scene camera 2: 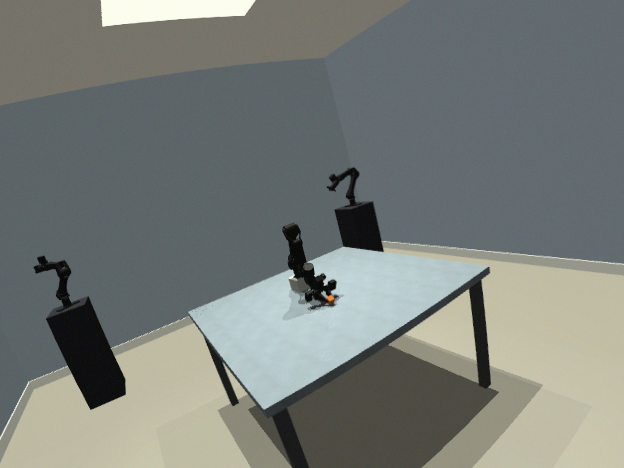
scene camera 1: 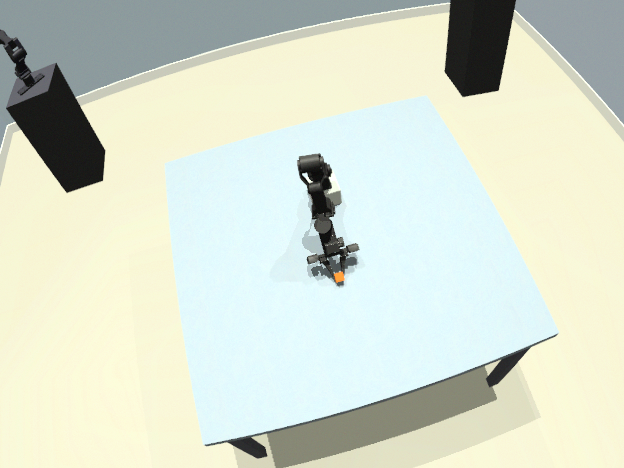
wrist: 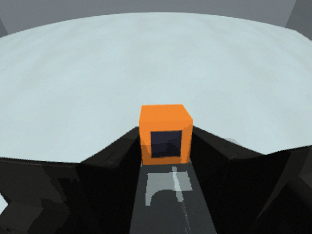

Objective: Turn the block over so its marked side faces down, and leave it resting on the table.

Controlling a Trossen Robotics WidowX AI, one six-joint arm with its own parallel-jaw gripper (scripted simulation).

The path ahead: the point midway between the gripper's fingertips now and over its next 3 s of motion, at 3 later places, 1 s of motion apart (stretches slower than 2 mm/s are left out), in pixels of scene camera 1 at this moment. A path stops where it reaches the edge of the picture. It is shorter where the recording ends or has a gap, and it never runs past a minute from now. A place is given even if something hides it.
My gripper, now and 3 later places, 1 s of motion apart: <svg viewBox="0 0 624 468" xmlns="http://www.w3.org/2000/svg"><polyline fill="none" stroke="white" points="339,277 337,265 337,266 338,275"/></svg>
